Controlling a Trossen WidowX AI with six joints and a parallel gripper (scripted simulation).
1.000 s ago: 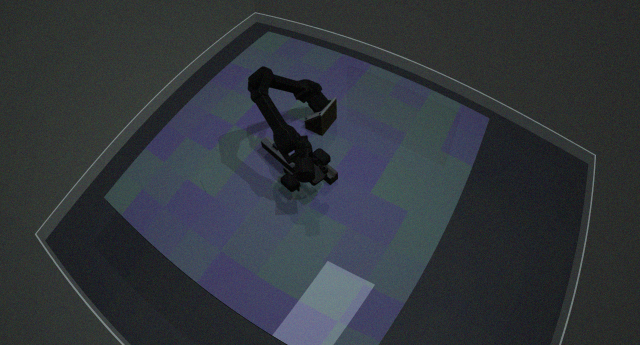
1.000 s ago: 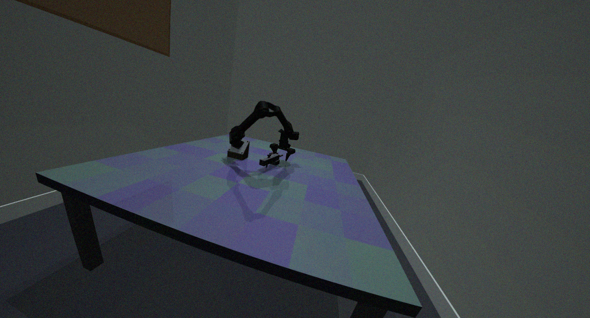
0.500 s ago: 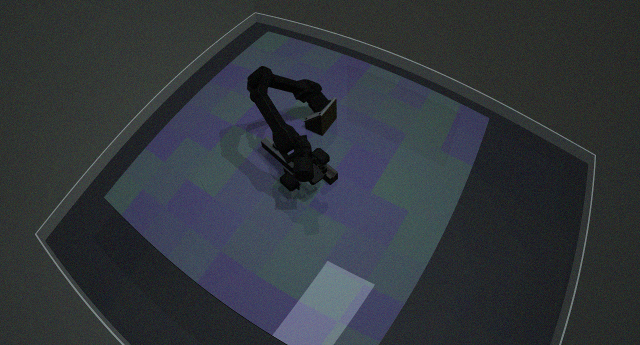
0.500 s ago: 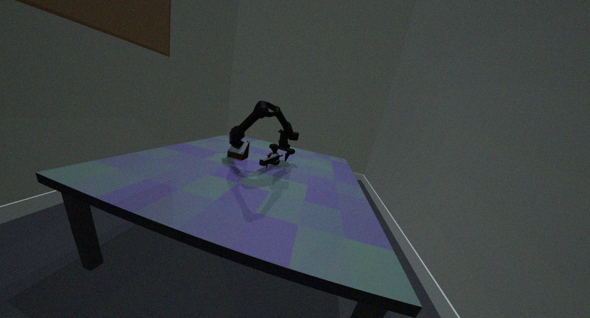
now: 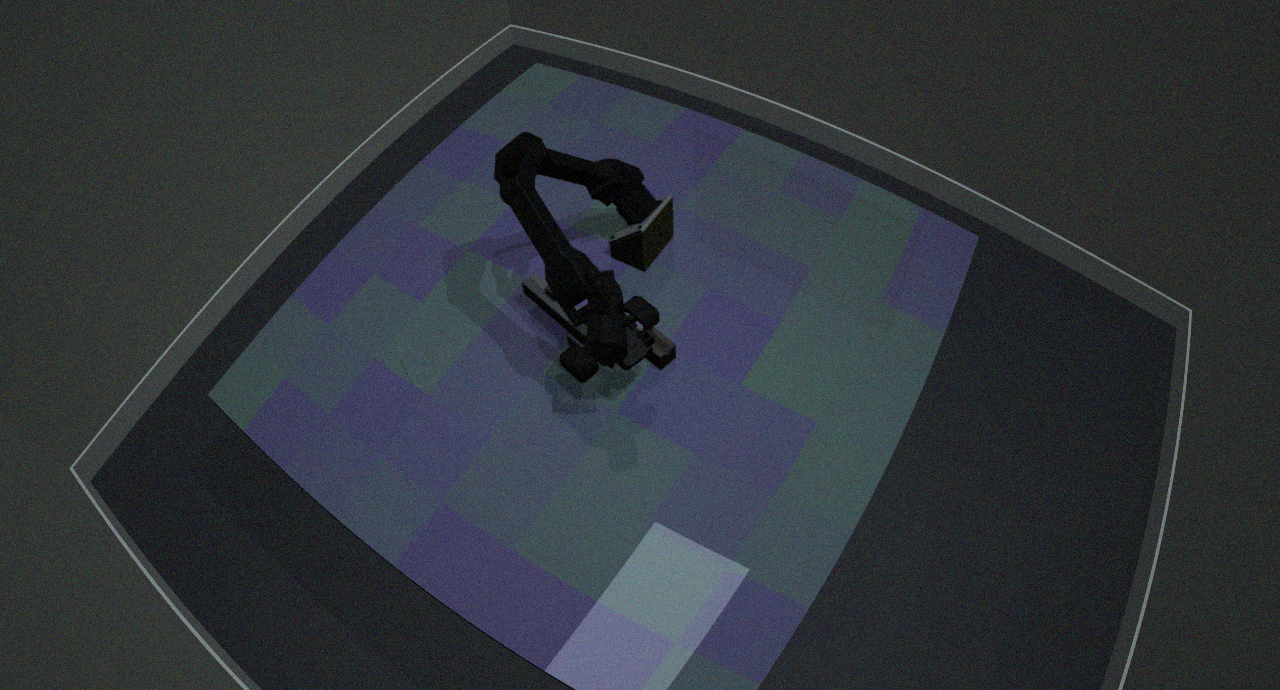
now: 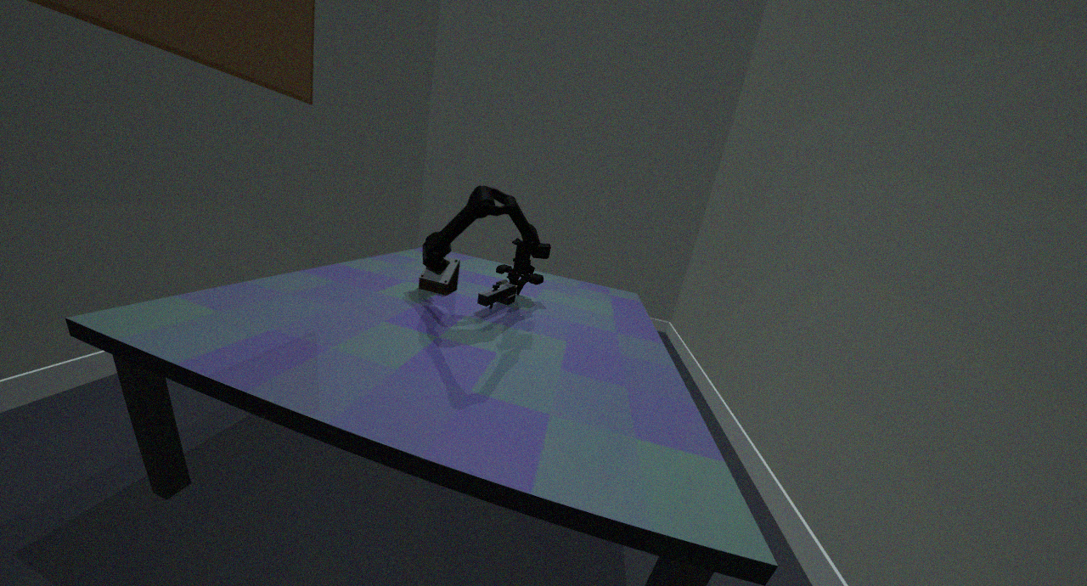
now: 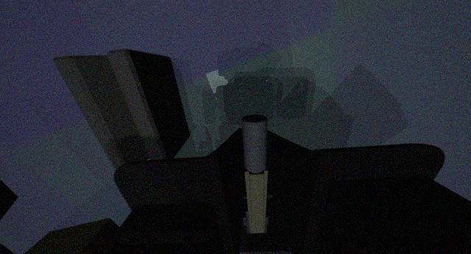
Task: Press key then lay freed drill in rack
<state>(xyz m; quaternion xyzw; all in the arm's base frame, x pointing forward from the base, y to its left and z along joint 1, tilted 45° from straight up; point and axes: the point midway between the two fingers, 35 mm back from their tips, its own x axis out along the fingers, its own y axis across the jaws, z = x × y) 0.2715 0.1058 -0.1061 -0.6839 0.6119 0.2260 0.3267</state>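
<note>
Now: the drill 4 cm to the right of my gripper tip and 3 cm above it. Also, from my gripper tip: dark key: 16 cm to the right, 4 cm above, 2 cm behind; grey holder block: 14 cm to the right, 3 cm above, 1 cm behind.
</note>
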